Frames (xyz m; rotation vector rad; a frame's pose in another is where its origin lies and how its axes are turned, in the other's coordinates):
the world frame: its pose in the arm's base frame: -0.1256 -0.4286 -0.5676 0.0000 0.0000 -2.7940
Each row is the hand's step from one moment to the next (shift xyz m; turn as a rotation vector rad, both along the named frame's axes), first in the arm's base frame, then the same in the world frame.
Working: the arm's base frame: its pose in the world frame: -0.2641 -0.3602 0.5676 0.0000 0.0000 2.7940

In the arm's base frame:
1: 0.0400 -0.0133 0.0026 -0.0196 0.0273 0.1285
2: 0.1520 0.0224 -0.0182 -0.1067 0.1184 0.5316
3: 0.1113 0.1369 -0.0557 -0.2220 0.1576 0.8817
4: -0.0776 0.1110 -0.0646 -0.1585 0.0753 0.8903
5: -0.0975 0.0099 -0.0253 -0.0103 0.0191 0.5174
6: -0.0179 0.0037 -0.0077 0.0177 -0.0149 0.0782
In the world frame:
1: -0.0331 0.0261 0.0026 0.0091 -0.0323 0.1285
2: -0.1505 0.0307 -0.0182 0.0600 -0.1477 0.5316
3: -0.1513 -0.0908 -0.0557 0.1550 -0.2238 0.8817
4: 0.0351 -0.1308 -0.0646 0.1234 -0.1248 0.8903
5: 0.0883 -0.0425 -0.0253 0.0032 -0.0215 0.5174
6: 0.0156 -0.0096 -0.0077 -0.0116 0.0200 0.0782

